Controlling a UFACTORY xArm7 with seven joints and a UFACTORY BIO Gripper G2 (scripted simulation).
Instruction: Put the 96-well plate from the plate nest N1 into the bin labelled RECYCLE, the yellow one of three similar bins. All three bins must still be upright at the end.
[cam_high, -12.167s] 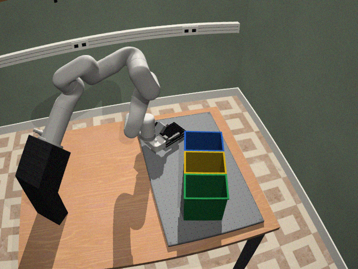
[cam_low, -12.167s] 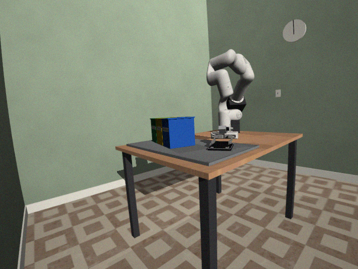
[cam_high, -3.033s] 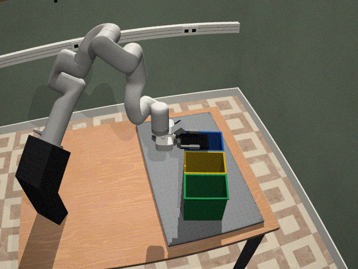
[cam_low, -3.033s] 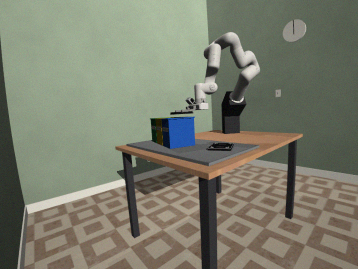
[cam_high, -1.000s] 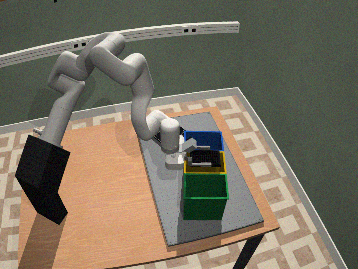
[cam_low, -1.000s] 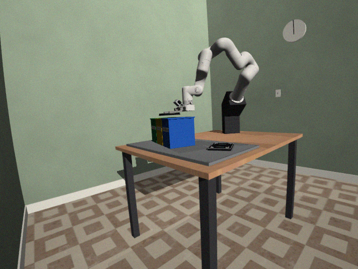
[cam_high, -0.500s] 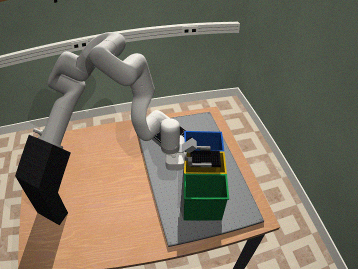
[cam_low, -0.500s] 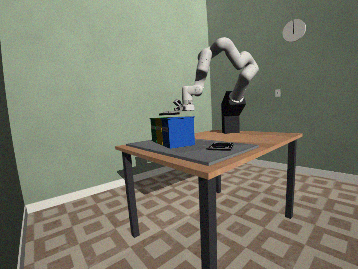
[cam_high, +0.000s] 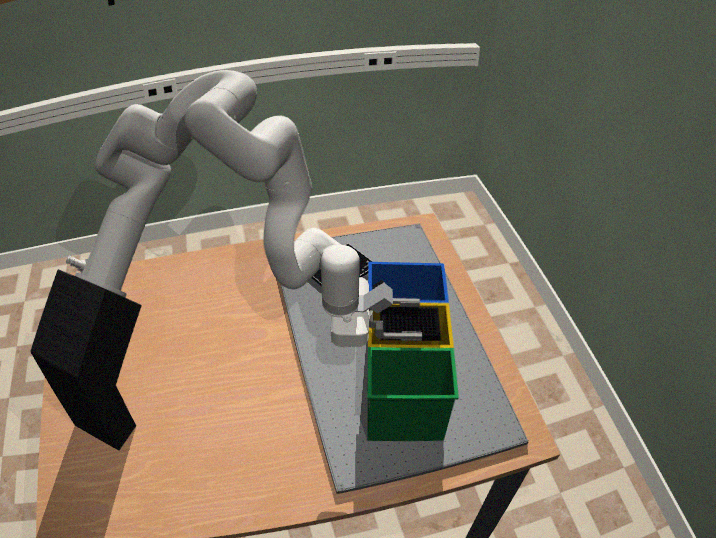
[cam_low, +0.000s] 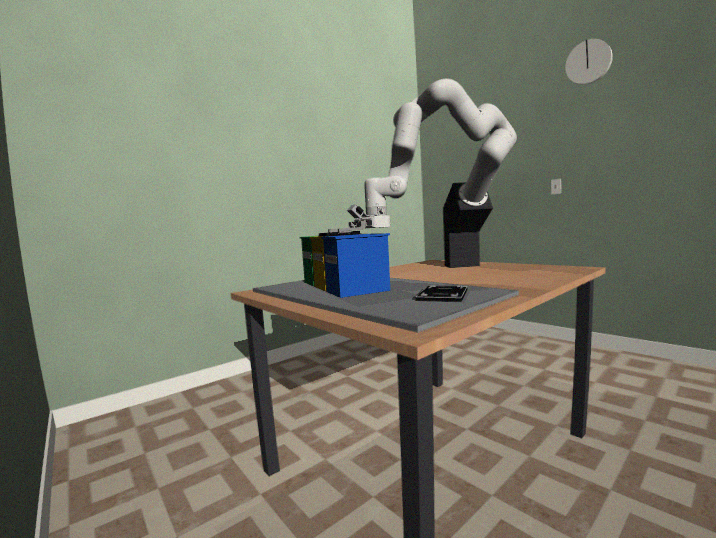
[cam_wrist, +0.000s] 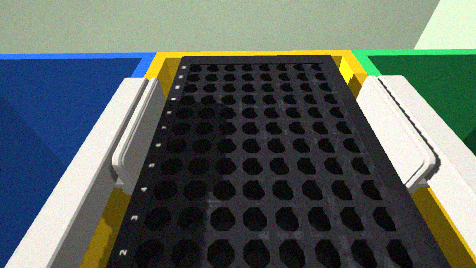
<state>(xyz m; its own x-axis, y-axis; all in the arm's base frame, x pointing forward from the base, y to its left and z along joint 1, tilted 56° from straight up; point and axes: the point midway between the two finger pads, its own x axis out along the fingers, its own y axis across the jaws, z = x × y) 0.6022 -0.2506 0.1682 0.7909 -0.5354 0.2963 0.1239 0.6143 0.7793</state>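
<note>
My hand is 11 cm above the yellow bin. Also, from my hand: blue bin 2 cm ahead, 13 cm to the left, 11 cm below; then green bin 2 cm behind, 13 cm to the right, 11 cm below; then black 96-well plate 1 cm below.
</note>
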